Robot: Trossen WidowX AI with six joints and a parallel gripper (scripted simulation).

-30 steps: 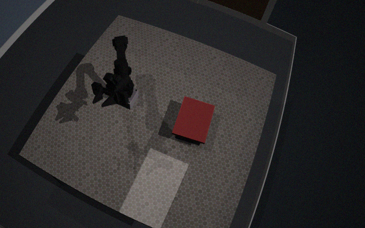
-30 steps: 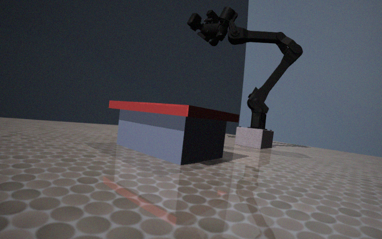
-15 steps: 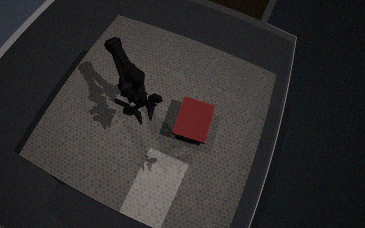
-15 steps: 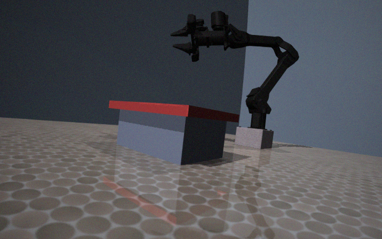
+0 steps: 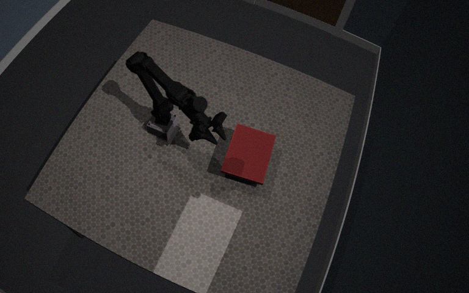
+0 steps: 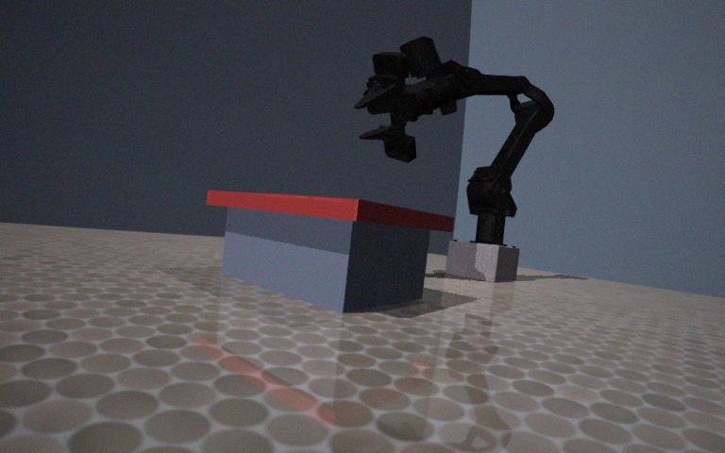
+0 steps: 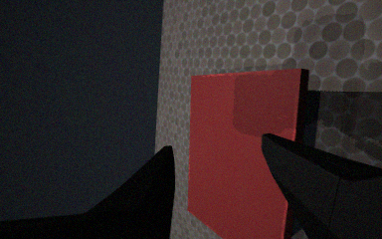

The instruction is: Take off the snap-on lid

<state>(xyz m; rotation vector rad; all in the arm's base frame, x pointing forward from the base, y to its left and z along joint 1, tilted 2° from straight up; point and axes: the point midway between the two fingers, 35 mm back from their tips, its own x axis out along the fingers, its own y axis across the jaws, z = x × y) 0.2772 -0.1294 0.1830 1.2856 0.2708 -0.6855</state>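
My gripper tip is 12 cm short of the flat red lid, 6 cm to the right of it and 14 cm above it. The rest, counted from my gripper tip: blue-grey storage box: 12 cm ahead, 6 cm to the left, 19 cm below.
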